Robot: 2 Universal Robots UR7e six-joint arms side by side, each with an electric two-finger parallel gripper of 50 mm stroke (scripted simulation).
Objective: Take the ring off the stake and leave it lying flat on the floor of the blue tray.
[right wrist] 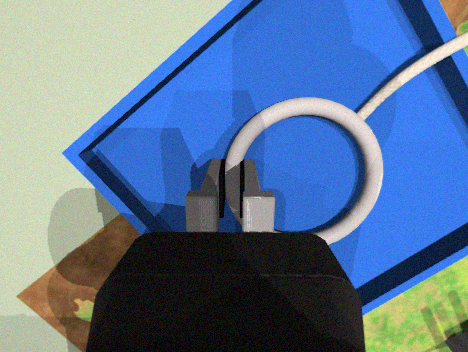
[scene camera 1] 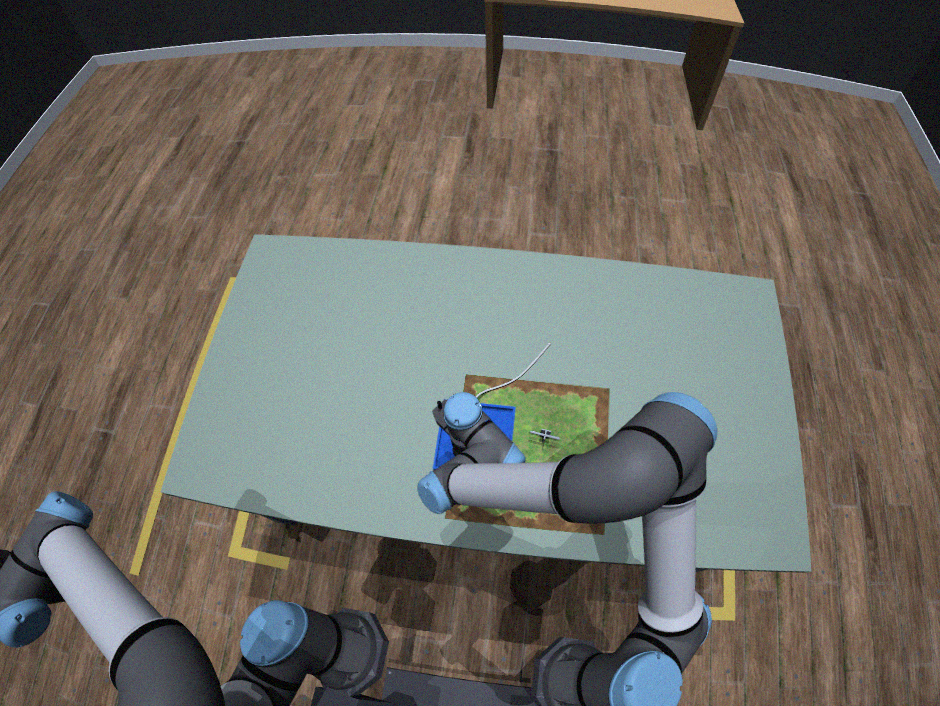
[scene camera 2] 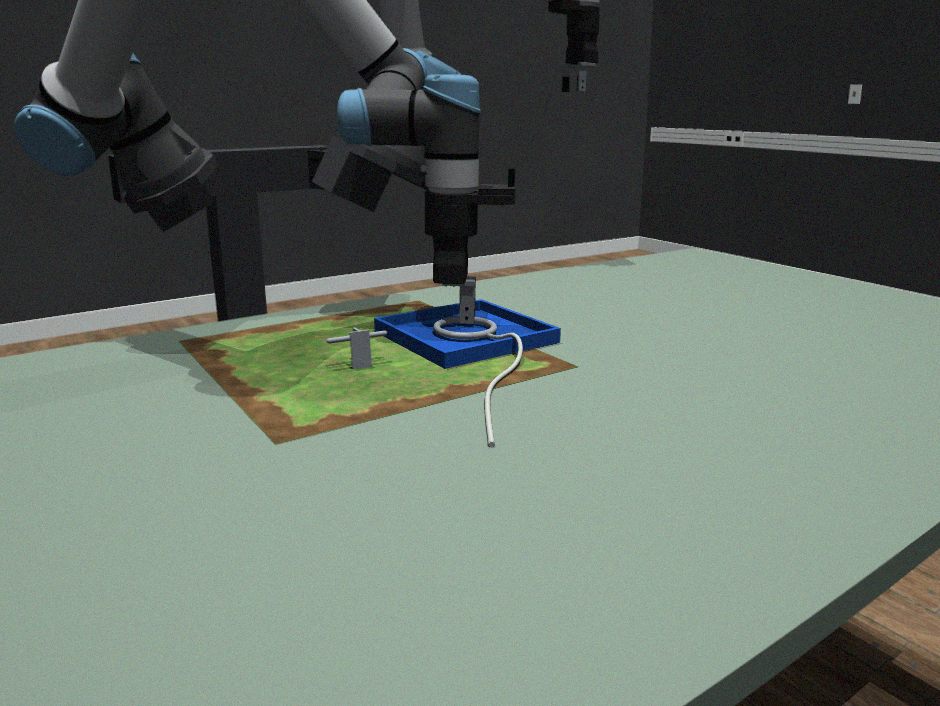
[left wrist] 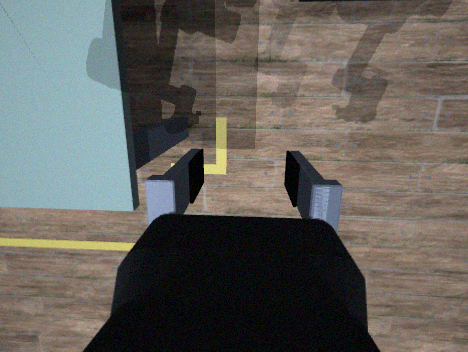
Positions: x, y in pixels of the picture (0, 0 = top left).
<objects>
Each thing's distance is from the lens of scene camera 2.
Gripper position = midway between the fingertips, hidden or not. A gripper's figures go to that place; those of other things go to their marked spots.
my left gripper (scene camera 2: 572, 91): 1.81 m
my right gripper (scene camera 2: 467, 321): 1.07 m
</objects>
